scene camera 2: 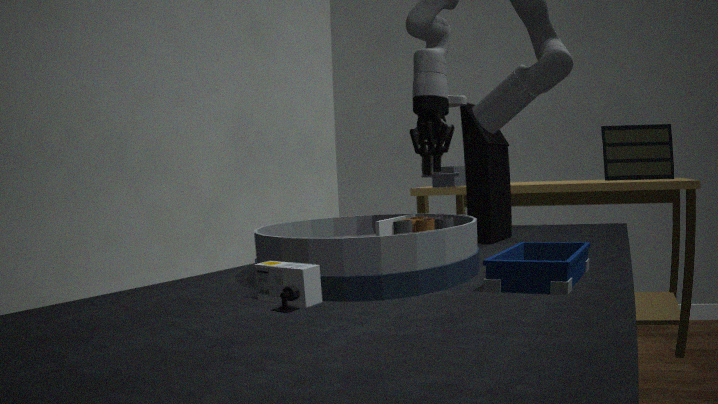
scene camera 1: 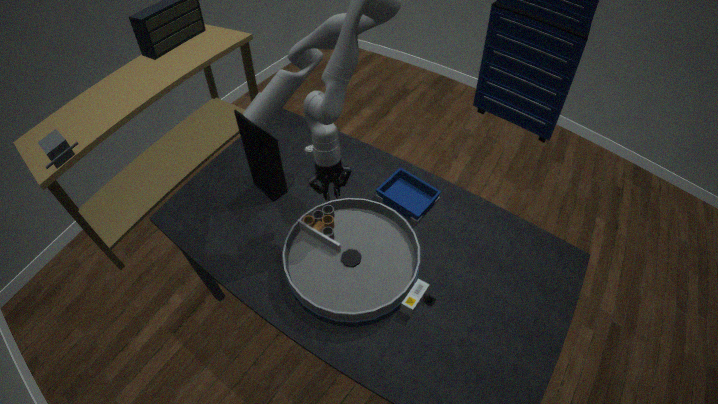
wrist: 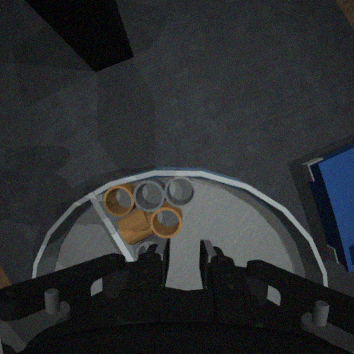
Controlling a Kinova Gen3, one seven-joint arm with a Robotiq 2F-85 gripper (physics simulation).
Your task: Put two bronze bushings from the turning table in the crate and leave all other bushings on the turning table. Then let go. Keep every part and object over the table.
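Places are measured from the arm's base along level axes (x ahead, y left, z up), in millimetres.
Pixels of known places: gripper, fingertip midpoint: [scene camera 2: 431, 175] [scene camera 1: 332, 198] [wrist: 184, 251]; arm's base at its link origin: [scene camera 2: 484, 120] [scene camera 1: 254, 123].
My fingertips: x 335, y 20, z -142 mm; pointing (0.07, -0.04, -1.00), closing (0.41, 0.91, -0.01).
Observation:
For each thing: its top centre in the pictures, then the offset to it from my fingertips. "pt": a spot on its surface instead.
- blue crate at its top centre: [scene camera 2: 542, 250] [scene camera 1: 409, 190] 100 mm ahead, 279 mm left, 131 mm down
- white divider at a spot on its surface: [wrist: 112, 225] pt 26 mm back, 84 mm right, 85 mm down
- white box at a spot on its surface: [scene camera 2: 301, 286] pt 381 mm ahead, 10 mm left, 149 mm down
Three bronze bushings are on the turning table [scene camera 1: 376, 281] [scene camera 2: 351, 256] [wrist: 260, 220]: one upright bushing [wrist: 106, 203] by the rim, another upright bushing [scene camera 1: 328, 225] [scene camera 2: 424, 225] [wrist: 166, 236], and one bushing [scene camera 1: 319, 226] [wrist: 134, 227] lying on its side between them and the divider. Two grey bushings [wrist: 149, 209] [wrist: 180, 204] stand by the rim; a third grey one [wrist: 146, 247] is partly hidden by my left finger in the wrist view. The blue crate [scene camera 1: 409, 194] [scene camera 2: 527, 276] [wrist: 340, 185] shows no bushing. My gripper [scene camera 1: 331, 193] [scene camera 2: 431, 174] [wrist: 184, 251] is partly open, empty, high above the bushings' side.
A white divider [scene camera 1: 321, 235] [wrist: 112, 225] stands inside the turning table beside the bushings. A tall black panel [scene camera 1: 263, 160] [scene camera 2: 487, 185] [wrist: 95, 30] stands behind, near the arm. A white box [scene camera 1: 415, 294] [scene camera 2: 301, 286] with a small black knob sits against the turning table's outer side.

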